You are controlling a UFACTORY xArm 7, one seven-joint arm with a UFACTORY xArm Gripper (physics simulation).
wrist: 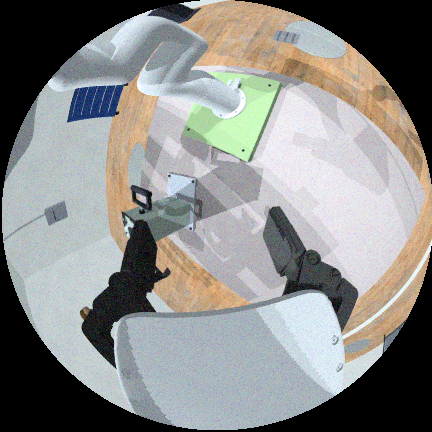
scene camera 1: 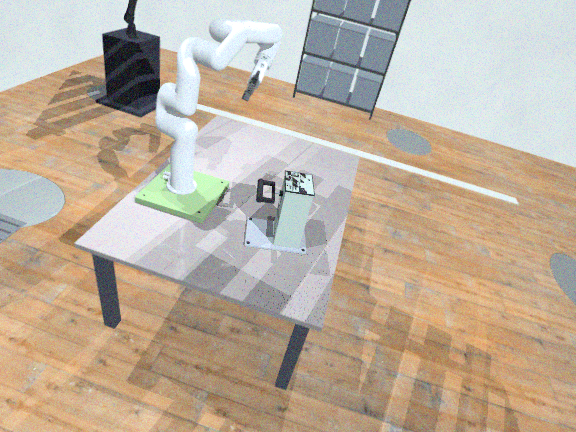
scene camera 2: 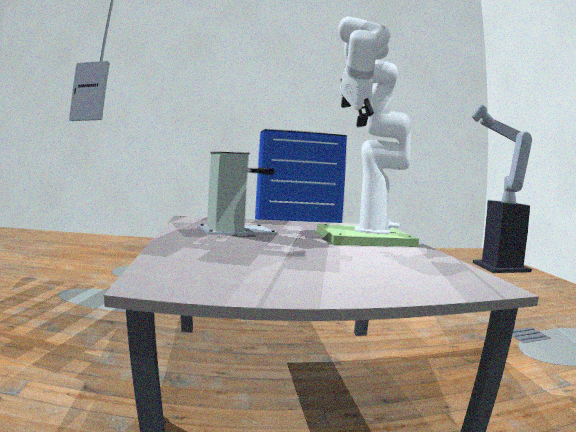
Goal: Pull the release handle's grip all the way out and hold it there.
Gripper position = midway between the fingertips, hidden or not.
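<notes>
A metal plate (scene camera 1: 260, 233) is visible, and the wrist view shows the plate (wrist: 182, 187) too. The scene also includes the gripper (scene camera 2: 353, 116), and in the wrist view the gripper (wrist: 208, 227) appears as well.
</notes>
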